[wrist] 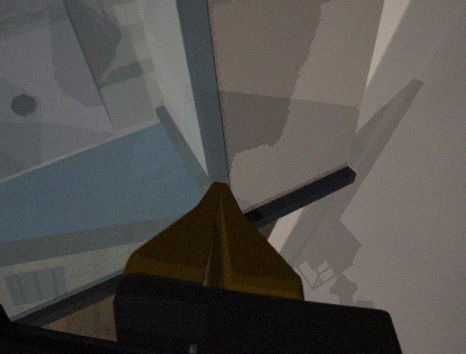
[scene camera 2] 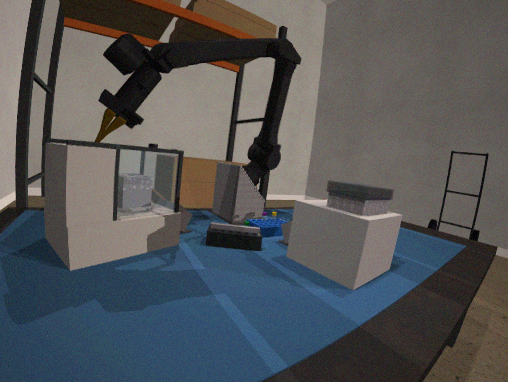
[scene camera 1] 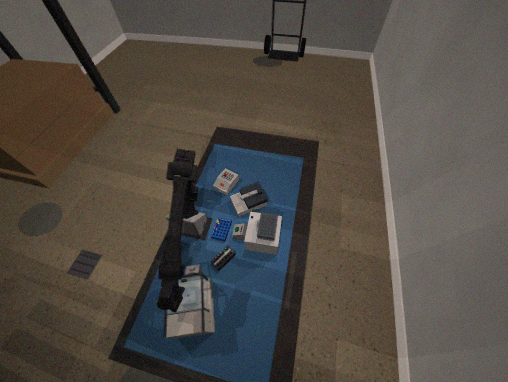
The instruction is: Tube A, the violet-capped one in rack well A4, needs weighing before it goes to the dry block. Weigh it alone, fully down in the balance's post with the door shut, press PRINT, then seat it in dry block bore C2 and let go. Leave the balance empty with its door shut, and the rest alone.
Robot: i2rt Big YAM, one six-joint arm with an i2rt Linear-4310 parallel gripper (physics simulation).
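Places are measured from the arm's base along level axes (x ahead, y left, z up), in centimetres.
Where they show: gripper, fingertip midpoint: point(wrist: 218, 192) point(scene camera 1: 174, 311); arm's base at its link origin: point(scene camera 2: 242, 182) point(scene camera 1: 186, 214).
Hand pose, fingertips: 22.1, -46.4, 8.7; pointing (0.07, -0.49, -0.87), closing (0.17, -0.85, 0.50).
Note:
Each offset is from my fingertips to the top centre of the thing, as dx, dy, dz. "*": to the spot under its first point.
The balance @(+0.1, +8.3, +1.2) point(scene camera 1: 190, 326) point(scene camera 2: 90, 190) point(wrist: 265, 65) is a pale box with a dark-framed glass chamber; whether its door is shut I cannot tell. Inside stands a pale block point(scene camera 2: 136, 192) point(wrist: 40, 80) with a dark round hole in its top. My gripper point(scene camera 2: 97, 140) point(wrist: 218, 192) is shut and empty, its tips by the chamber's top frame at the far side in the scene camera 2 view. A small violet cap @(-5.5, +47.3, -15.7) point(scene camera 1: 216, 227) point(scene camera 2: 264, 214) shows at the blue rack @(-2.7, +48.5, -18.1) point(scene camera 1: 222, 231) point(scene camera 2: 268, 228), well apart from the gripper. I cannot tell for certain which unit is the dry block.
A black strip holder @(+5.4, +32.6, -16.3) point(scene camera 1: 223, 258) point(scene camera 2: 234, 238) lies between balance and rack. A white box with a grey top @(+18.3, +51.4, -2.1) point(scene camera 1: 255, 242) point(scene camera 2: 325, 245), a small green-marked device @(* +9.1, +49.1, -13.9) point(scene camera 1: 239, 230), a white-and-dark unit @(+5.8, +72.1, -10.9) point(scene camera 1: 255, 196), a keypad device @(-13.8, +81.0, -14.1) point(scene camera 1: 226, 181) and a grey wedge point(scene camera 1: 196, 226) point(scene camera 2: 232, 192) stand around the rack.

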